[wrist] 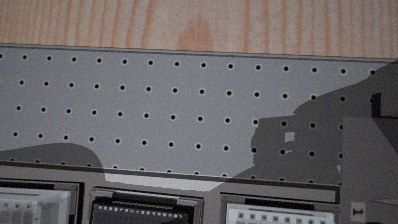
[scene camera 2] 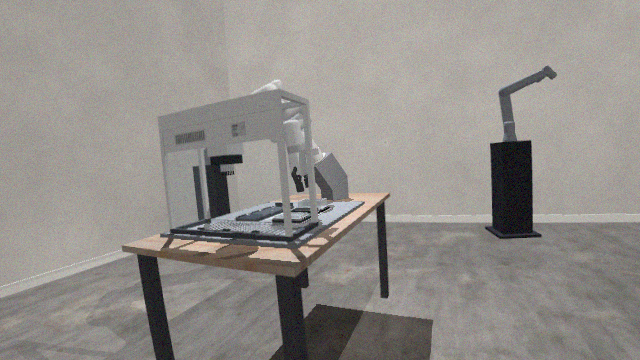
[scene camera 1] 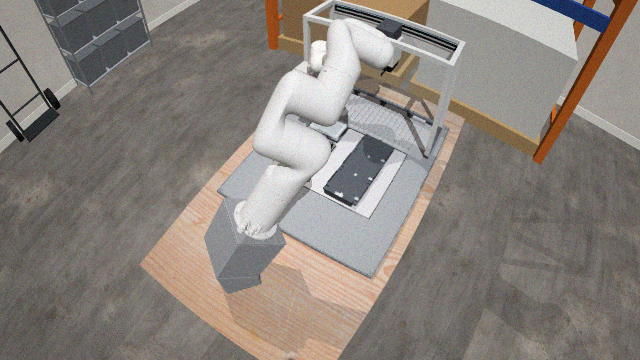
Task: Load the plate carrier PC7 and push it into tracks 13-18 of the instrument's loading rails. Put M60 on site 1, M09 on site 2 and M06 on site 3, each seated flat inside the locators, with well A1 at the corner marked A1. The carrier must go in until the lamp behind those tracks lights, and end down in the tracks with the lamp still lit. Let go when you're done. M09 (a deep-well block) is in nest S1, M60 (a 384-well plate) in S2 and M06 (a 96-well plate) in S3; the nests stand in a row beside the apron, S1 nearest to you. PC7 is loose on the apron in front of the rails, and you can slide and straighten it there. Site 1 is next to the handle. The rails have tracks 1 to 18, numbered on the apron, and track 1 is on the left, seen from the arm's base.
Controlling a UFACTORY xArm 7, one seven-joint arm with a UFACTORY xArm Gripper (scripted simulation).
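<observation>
Dark plate carrier PC7 (scene camera 1: 348,184); out of frame in the wrist view.
</observation>
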